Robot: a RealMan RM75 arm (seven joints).
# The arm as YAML. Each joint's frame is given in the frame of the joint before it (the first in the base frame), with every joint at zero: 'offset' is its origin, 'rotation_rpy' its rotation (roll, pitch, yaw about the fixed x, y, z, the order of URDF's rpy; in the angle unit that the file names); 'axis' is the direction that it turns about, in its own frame. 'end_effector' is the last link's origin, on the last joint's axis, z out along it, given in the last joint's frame.
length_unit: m
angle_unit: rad
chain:
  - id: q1
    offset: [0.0, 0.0, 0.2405]
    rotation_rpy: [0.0, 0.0, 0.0]
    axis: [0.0, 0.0, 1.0]
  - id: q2
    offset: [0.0, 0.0, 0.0]
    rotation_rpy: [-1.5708, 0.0, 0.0]
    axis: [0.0, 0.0, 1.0]
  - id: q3
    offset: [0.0, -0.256, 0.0]
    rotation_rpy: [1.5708, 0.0, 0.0]
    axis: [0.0, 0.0, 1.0]
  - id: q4
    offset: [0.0, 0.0, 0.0]
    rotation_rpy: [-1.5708, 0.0, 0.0]
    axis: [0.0, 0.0, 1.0]
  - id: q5
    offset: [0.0, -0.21, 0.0]
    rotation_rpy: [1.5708, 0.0, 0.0]
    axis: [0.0, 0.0, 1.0]
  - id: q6
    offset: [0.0, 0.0, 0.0]
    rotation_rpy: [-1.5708, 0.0, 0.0]
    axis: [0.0, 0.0, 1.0]
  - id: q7
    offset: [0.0, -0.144, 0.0]
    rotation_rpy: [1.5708, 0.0, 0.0]
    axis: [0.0, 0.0, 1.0]
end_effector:
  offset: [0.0, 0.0, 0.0]
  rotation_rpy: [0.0, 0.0, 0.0]
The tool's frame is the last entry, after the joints.
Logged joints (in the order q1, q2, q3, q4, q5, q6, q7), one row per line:
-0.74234 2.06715 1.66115 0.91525 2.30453 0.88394 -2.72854
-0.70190 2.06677 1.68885 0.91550 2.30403 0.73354 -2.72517
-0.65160 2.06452 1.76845 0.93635 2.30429 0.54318 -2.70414
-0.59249 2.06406 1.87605 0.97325 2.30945 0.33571 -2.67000
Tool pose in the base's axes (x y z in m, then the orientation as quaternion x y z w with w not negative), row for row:
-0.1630 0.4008 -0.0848 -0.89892 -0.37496 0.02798 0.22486
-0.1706 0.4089 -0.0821 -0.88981 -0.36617 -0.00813 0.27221
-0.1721 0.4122 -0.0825 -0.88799 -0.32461 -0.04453 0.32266
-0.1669 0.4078 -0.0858 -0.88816 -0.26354 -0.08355 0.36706
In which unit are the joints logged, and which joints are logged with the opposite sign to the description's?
The joints are logged in radians. Opposite sign: q2.
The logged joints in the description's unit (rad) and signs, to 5 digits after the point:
-0.74234 -2.06715 1.66115 0.91525 2.30453 0.88394 -2.72854
-0.70190 -2.06677 1.68885 0.91550 2.30403 0.73354 -2.72517
-0.65160 -2.06452 1.76845 0.93635 2.30429 0.54318 -2.70414
-0.59249 -2.06406 1.87605 0.97325 2.30945 0.33571 -2.67000

